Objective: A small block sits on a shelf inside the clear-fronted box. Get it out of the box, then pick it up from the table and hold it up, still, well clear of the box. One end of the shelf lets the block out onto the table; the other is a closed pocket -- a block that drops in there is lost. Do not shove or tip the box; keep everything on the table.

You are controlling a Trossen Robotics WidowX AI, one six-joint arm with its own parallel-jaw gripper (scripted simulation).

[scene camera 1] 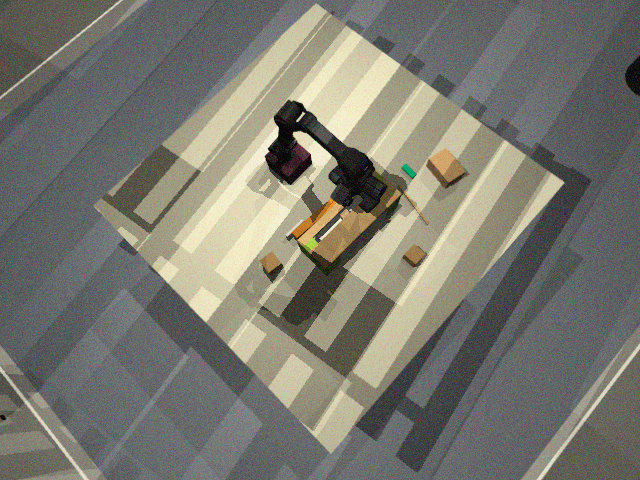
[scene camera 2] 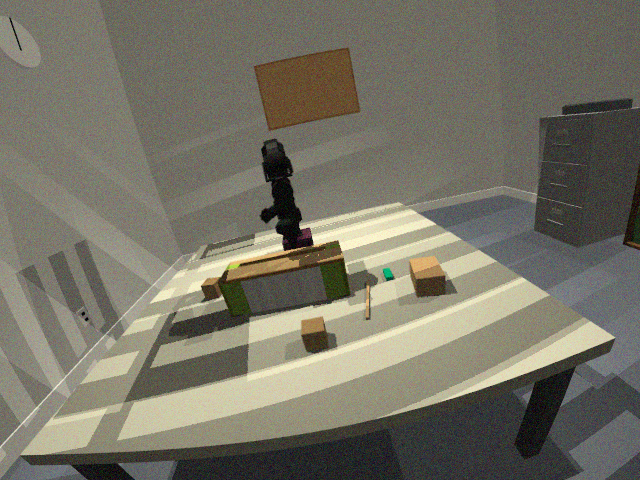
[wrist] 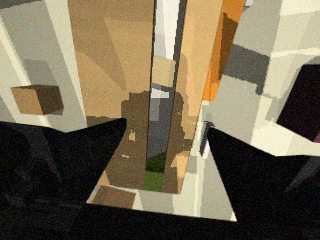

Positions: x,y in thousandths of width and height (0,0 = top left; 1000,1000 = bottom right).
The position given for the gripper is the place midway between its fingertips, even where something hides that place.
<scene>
gripper: scene camera 1 552,411; scene camera 2 460,509; wrist 520,527
box: scene camera 1 516,501; scene camera 2 496,568; wrist 358,223
</scene>
